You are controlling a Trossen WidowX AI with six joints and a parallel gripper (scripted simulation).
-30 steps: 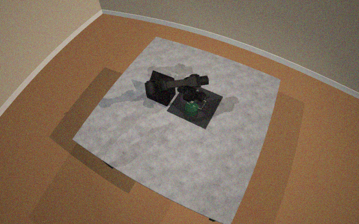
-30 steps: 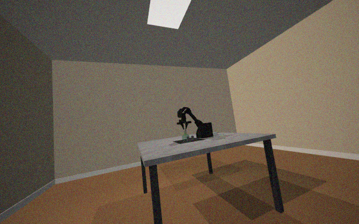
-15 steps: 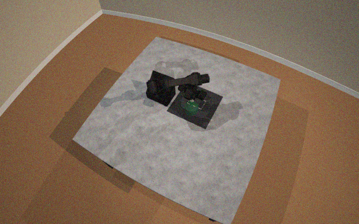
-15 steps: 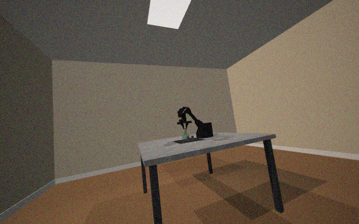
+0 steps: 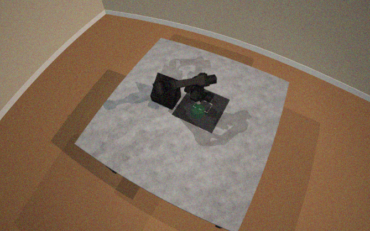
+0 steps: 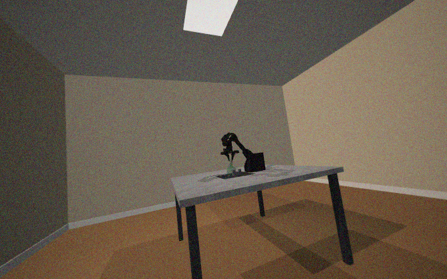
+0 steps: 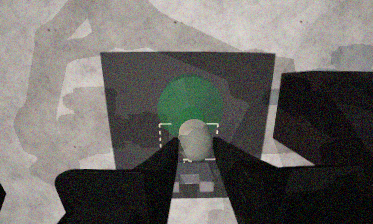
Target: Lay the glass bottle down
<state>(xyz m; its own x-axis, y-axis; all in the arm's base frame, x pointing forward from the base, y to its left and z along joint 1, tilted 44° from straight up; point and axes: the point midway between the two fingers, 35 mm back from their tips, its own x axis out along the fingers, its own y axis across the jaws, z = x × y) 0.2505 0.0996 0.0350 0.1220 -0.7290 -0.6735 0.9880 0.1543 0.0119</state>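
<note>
My gripper tip is 50 mm above the green glass bottle and 10 mm to the left of it. From my gripper tip the other things lie so: dark mat (140 mm below, 50 mm to the left, 10 mm behind).
</note>
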